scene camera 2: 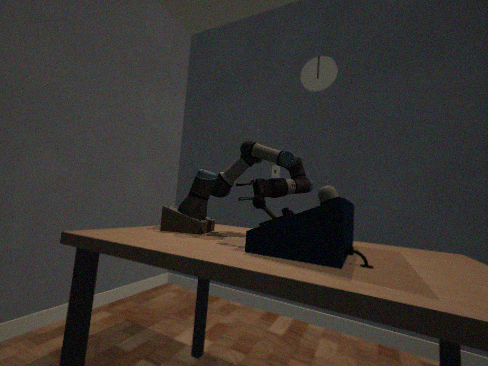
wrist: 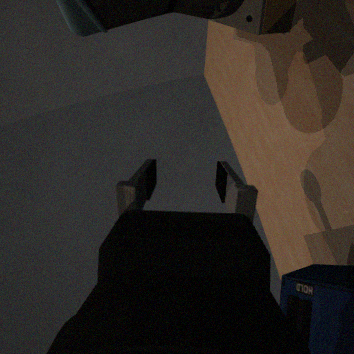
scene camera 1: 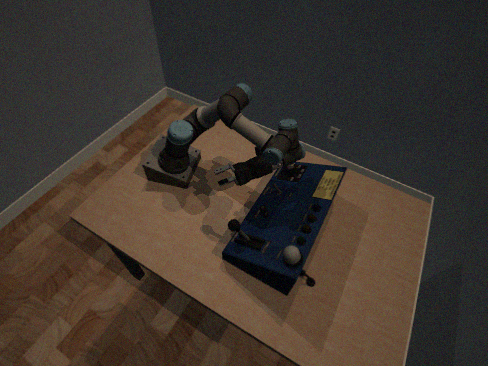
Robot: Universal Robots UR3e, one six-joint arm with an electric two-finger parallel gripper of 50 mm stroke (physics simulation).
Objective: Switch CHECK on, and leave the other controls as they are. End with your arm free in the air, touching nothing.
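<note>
The blue sloped control console stands on the table. A corner of the console with the word HOLD shows at the lower right in the wrist view. The CHECK label cannot be read in these frames, so I cannot tell which control it names or its state. The console bears small toggles, a row of dark round controls and a lever with a black ball. My gripper is open and empty, in the air on the robot-base side of the console, pointing sideways.
A pale dome rises from the console's near end. A yellow label lies on its far part. A dark curved piece sticks out behind the console. The robot's base block stands on the table.
</note>
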